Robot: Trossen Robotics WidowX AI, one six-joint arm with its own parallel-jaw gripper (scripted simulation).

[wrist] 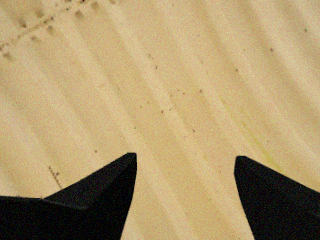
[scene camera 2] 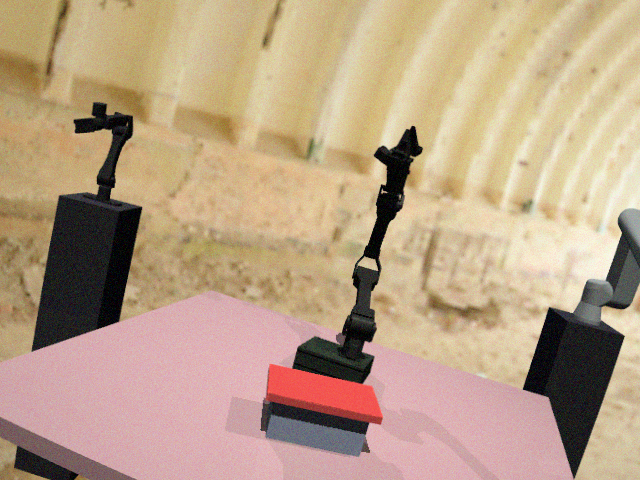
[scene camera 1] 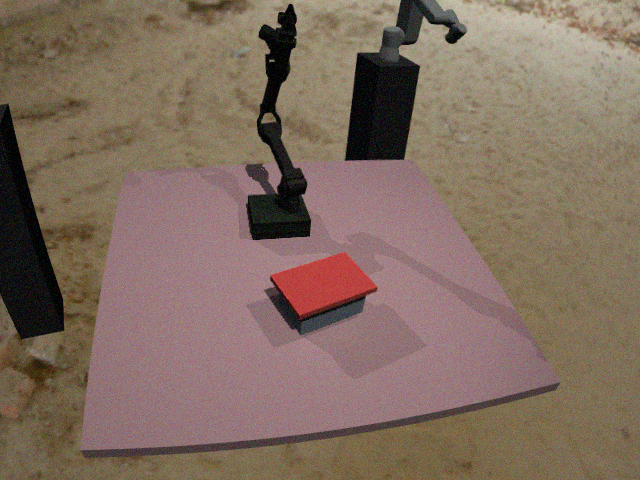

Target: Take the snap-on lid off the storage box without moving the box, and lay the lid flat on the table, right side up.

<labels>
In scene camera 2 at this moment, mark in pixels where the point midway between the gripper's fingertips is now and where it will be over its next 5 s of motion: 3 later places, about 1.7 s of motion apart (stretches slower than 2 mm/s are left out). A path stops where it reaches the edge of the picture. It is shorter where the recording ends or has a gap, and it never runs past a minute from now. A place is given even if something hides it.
My gripper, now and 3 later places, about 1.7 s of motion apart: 411,127; 331,329; 321,371; 321,379
</labels>
